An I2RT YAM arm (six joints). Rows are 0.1 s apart.
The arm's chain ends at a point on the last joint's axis. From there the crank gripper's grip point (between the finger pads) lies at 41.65 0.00 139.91 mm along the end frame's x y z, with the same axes.
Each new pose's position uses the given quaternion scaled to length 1; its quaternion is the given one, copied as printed.
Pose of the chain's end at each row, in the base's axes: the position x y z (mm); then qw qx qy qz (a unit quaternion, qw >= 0):
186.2, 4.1, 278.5, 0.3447, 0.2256, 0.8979, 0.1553
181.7, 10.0, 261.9, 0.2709, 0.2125, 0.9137, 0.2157
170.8, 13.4, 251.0, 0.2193, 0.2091, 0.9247, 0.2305
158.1, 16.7, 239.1, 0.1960, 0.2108, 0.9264, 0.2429
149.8, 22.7, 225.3, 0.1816, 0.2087, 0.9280, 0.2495
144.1, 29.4, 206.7, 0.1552, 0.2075, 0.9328, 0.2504
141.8, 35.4, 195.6, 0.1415, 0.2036, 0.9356, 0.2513
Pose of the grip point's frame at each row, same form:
255.1, 42.7, 155.7, 0.3447, 0.2256, 0.8979, 0.1553
232.0, 70.1, 138.7, 0.2709, 0.2125, 0.9137, 0.2157
207.0, 80.5, 126.5, 0.2193, 0.2091, 0.9247, 0.2305
188.5, 88.3, 115.6, 0.1960, 0.2108, 0.9264, 0.2429
176.3, 96.8, 102.3, 0.1816, 0.2087, 0.9280, 0.2495
163.1, 105.1, 83.3, 0.1552, 0.2075, 0.9328, 0.2504
156.6, 112.0, 72.2, 0.1415, 0.2036, 0.9356, 0.2513

